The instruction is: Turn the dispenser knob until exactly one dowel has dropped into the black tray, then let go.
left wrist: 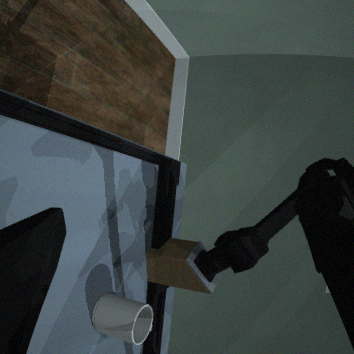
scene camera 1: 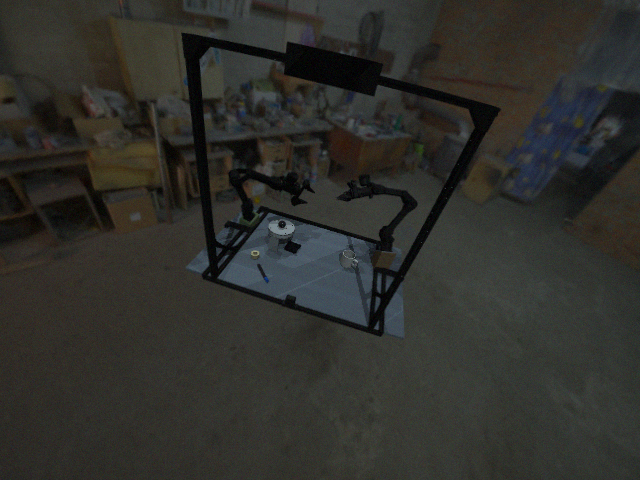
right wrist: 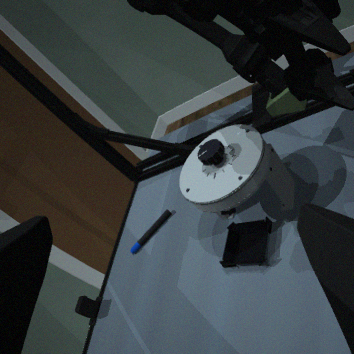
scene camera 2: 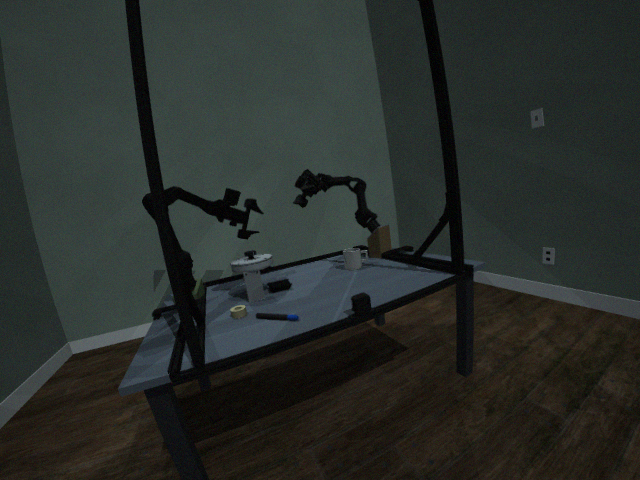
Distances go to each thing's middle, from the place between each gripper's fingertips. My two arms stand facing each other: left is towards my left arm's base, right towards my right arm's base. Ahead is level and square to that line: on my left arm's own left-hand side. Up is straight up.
Labels:
Right now the white mug [left wrist: 120,317] is 150 mm behind my right hand, 180 mm to the right of it and 320 mm below it.
My left hand is 360 mm to the left of the white mug, 230 mm past it and 220 mm above it.

